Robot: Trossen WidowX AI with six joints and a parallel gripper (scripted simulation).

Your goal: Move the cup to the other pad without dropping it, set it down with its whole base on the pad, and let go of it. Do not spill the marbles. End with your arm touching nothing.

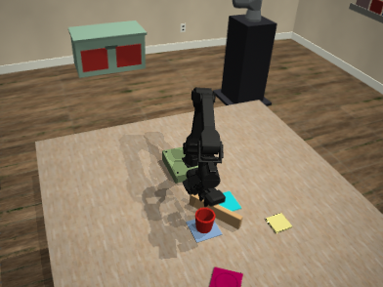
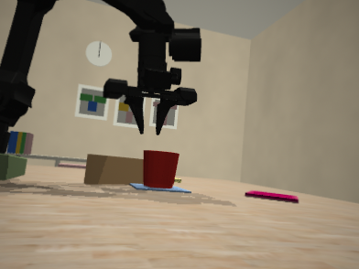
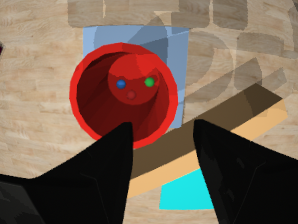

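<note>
Now: hand 12 cm above the red cup, 3 cm short of it and 1 cm to the left of it. From my hand the other things lie so: wooden bar 12 cm below, 6 cm to the left, 1 cm behind.
</note>
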